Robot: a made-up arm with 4 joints. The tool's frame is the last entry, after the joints. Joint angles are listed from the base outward.
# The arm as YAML. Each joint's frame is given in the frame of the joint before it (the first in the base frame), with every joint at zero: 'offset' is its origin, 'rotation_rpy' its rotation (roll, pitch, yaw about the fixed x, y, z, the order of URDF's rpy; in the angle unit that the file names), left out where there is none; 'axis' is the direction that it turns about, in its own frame. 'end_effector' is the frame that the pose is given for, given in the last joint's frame.
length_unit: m
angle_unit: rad
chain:
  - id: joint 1
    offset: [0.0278, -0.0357, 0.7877]
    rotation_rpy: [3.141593, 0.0, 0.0]
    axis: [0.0, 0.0, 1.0]
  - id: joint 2
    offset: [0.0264, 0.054, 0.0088]
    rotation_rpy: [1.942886, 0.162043, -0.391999]
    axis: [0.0, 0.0, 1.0]
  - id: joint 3
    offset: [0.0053, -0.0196, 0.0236]
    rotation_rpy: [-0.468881, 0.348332, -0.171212]
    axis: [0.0, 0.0, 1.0]
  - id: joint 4
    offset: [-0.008, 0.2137, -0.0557]
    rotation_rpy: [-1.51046, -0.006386, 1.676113]
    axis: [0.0, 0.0, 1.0]
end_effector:
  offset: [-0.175, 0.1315, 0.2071]
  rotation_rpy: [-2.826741, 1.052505, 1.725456]
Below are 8 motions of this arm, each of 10 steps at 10 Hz.
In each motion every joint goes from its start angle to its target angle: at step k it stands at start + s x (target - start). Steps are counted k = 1, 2, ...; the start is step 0. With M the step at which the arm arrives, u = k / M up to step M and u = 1 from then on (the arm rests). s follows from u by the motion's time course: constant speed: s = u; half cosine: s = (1 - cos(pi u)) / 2; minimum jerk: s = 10 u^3 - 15 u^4 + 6 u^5.
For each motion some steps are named. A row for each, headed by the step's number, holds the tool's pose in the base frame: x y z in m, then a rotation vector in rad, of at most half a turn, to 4 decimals.
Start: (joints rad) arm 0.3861 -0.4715 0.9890 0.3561
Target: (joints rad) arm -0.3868 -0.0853 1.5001 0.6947
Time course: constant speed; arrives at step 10
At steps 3, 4, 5, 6, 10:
3: -0.1236 -0.1481 0.9284 -1.7112 0.9586 0.0178
4: -0.0988 -0.1550 0.9427 -1.8020 0.9181 0.1634
5: -0.0732 -0.1581 0.9555 -1.8919 0.8711 0.3085
6: -0.0474 -0.1571 0.9665 -1.9807 0.8180 0.4530
10: 0.0431 -0.1159 0.9934 -2.3190 0.5458 1.0238

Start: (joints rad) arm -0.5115 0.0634 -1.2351 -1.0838
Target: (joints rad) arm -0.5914 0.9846 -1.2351 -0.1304
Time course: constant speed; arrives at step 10
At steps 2, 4, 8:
2: 0.3091 -0.2342 0.5525 -0.1157 -0.6912 0.0796
4: 0.2722 -0.2625 0.5798 -0.3502 -0.6513 0.0795
8: 0.2128 -0.2906 0.6616 -0.8249 -0.6548 0.1253

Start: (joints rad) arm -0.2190 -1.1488 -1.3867 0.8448
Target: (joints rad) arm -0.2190 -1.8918 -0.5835 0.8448
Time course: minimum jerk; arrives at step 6
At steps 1, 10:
1: 0.1730 0.0024 0.6891 -0.0016 -0.2081 -2.6278
10: 0.1334 0.0670 0.7076 0.0886 0.1934 -2.3494

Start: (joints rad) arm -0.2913 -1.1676 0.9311 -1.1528
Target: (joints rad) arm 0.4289 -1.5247 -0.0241 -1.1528
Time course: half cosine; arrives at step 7
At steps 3, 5, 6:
3: 0.0128 -0.0736 0.3735 0.5243 -0.0373 -0.4646
5: 0.1700 -0.1289 0.4035 0.5739 -0.6391 -0.9395
6: 0.2008 -0.1756 0.4286 0.5519 -0.8462 -1.0888

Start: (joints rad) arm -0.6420 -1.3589 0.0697 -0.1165
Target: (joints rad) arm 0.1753 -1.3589 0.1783 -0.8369
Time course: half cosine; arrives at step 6
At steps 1, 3, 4, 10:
1: 0.0403 -0.1038 0.5023 -0.0902 -0.2253 -0.7126
3: 0.0564 -0.1115 0.4577 0.1043 -0.2623 -0.8539
4: 0.0661 -0.1161 0.4347 0.2138 -0.3119 -0.9330
10: 0.0765 -0.1217 0.4143 0.3179 -0.3824 -1.0083

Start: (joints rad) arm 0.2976 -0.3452 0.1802 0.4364
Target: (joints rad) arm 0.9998 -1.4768 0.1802 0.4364
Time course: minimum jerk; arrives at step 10
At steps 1, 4, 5, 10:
1: -0.1798 -0.0811 0.7574 -1.5512 0.5176 -1.0474
4: -0.1577 -0.0118 0.6917 -1.2688 0.5688 -1.5225
5: -0.1251 0.0194 0.6581 -1.0944 0.5670 -1.8014
10: 0.0020 0.0355 0.5985 -0.5914 0.4128 -2.5417

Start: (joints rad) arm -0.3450 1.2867 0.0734 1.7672
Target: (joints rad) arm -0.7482 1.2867 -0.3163 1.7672
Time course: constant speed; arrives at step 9
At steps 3, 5, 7, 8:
3: -0.1627 -0.1427 0.8615 2.1925 1.4877 -0.5502
5: -0.1523 -0.1677 0.8449 2.1561 1.6213 -0.4255
7: -0.1385 -0.1903 0.8277 2.1132 1.7557 -0.3035
8: -0.1304 -0.2005 0.8189 2.0893 1.8231 -0.2435

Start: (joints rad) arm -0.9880 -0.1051 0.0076 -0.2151
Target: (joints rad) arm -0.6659 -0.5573 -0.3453 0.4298
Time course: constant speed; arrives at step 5
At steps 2, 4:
2: 0.0569 -0.2761 0.6703 -1.0249 -0.3840 -0.1230
4: -0.0021 -0.2108 0.6466 -1.0173 -0.4354 -0.5893

